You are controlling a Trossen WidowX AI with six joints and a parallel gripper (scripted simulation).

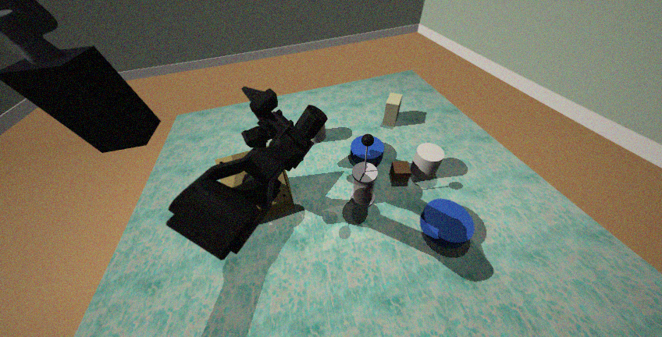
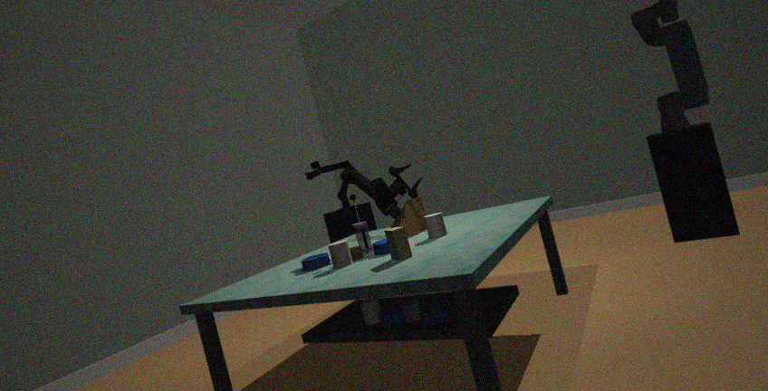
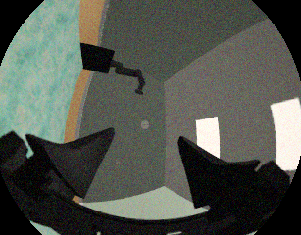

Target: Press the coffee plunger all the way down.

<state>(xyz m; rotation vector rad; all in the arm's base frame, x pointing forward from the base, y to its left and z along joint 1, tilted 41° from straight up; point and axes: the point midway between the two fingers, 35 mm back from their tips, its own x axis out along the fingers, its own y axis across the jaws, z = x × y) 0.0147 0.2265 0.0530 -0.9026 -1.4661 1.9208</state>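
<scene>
Now: gripper tip 28 cm short of the coffee press, 19 cm to the left of it and 17 cm above it. From my gripper tip the other things lie so: brown cube (42 cm ahead, 27 cm below, 16 cm to the right); then tan block (51 cm ahead, 24 cm below, 13 cm to the left).
</scene>
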